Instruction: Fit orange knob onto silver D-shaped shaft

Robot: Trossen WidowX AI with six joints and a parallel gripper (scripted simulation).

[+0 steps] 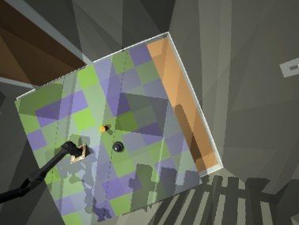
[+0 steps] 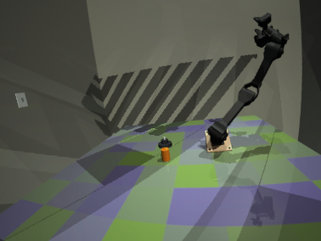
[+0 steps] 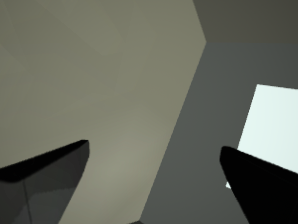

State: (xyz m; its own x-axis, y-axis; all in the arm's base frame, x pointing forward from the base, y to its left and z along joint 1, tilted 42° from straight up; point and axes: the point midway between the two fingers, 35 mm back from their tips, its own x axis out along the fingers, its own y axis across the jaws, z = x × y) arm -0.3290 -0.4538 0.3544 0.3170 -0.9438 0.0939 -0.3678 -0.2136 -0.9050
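Now: the orange knob 570 mm ahead of my gripper tip, 210 mm to the left of it and 610 mm below it. Round my gripper tip: round dark pedestal 590 mm ahead, 20 mm to the left, 620 mm below.
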